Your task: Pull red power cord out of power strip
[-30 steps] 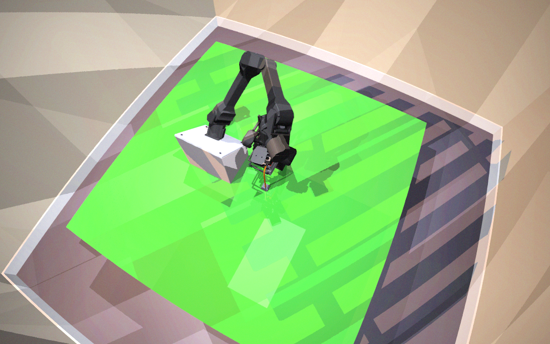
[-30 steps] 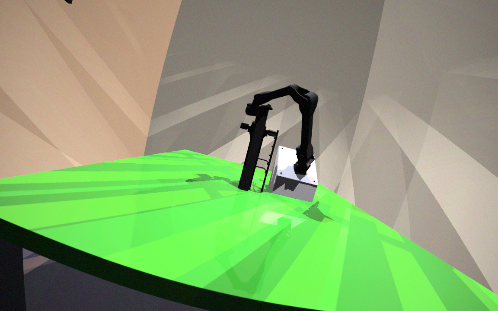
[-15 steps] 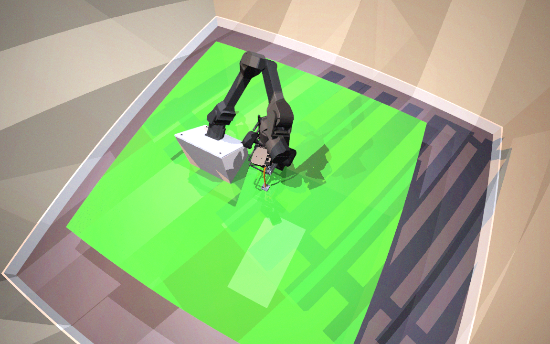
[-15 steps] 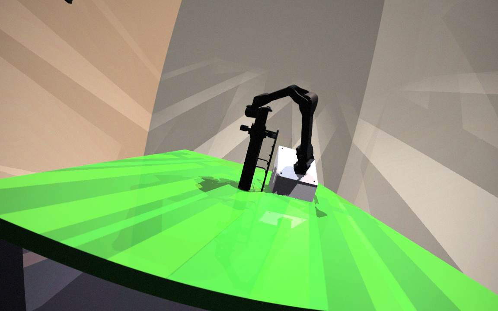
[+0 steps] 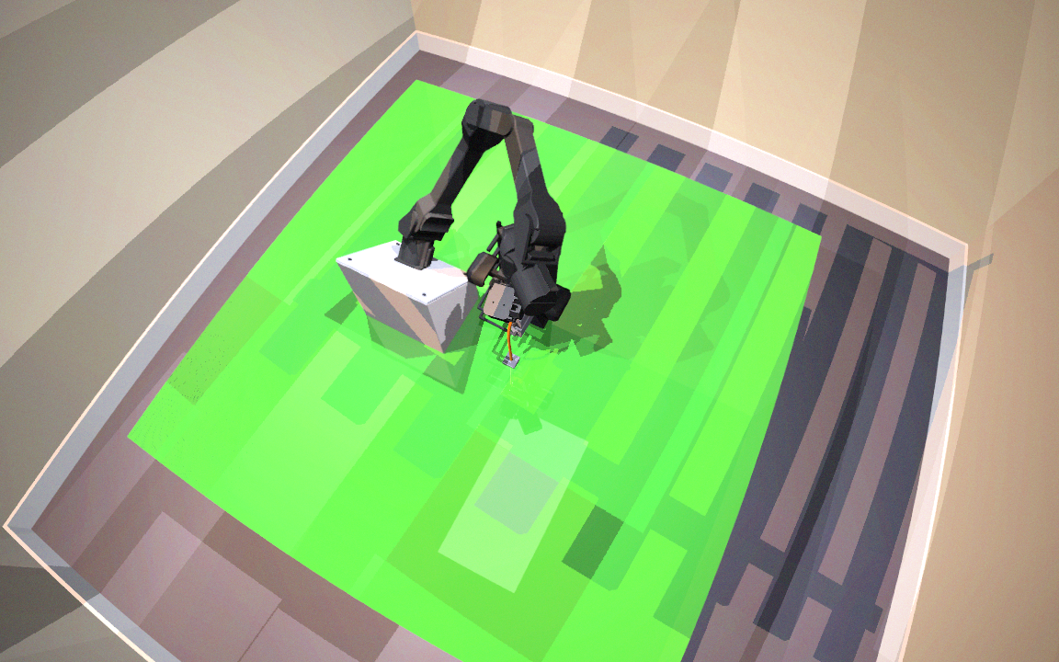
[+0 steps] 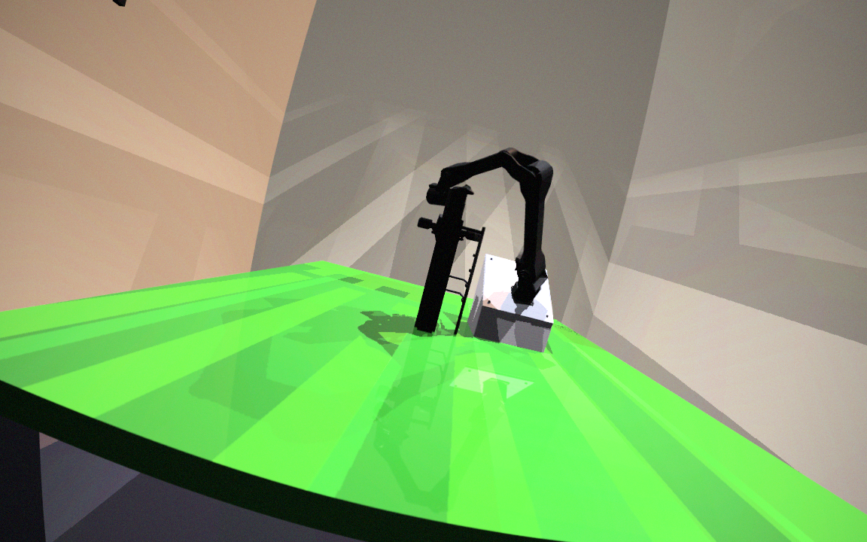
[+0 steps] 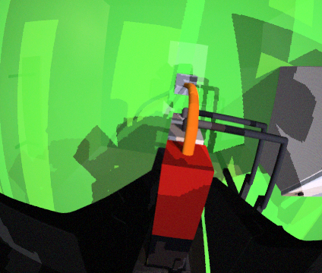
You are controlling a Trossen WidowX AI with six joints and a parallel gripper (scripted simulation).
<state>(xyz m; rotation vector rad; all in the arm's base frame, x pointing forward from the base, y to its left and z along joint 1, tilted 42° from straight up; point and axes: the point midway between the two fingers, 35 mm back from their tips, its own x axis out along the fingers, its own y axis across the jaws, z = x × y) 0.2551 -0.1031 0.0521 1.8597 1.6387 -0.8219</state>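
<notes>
Right now the red plug is 3 cm to the left of my gripper tip. Also, from my gripper tip: grey plate (4 cm to the right, 19 cm below).
</notes>
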